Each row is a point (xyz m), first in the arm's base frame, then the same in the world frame.
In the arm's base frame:
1: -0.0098 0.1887 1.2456
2: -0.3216 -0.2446 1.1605
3: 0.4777 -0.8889 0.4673
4: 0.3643 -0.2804 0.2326
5: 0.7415 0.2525 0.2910
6: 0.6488 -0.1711 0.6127
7: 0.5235 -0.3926 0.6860
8: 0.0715 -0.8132 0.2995
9: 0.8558 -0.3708 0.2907
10: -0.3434 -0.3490 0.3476
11: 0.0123 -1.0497 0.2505
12: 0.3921 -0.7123 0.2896
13: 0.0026 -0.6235 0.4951
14: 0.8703 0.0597 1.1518
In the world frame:
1: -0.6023 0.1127 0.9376
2: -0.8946 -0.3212 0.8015
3: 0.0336 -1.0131 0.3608
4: -0.0037 -0.4178 0.0737
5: 0.3610 0.1132 0.1948
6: 0.1819 -0.2902 0.5057
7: 0.0369 -0.5057 0.5576
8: -0.3172 -0.9426 0.0946
9: 0.4563 -0.5103 0.2554
10: -0.7195 -0.4717 0.0148
11: -0.3685 -1.1808 0.0451
12: -0.0015 -0.8460 0.1585
13: -0.4271 -0.7412 0.2570
14: 0.2705 -0.0314 1.0698

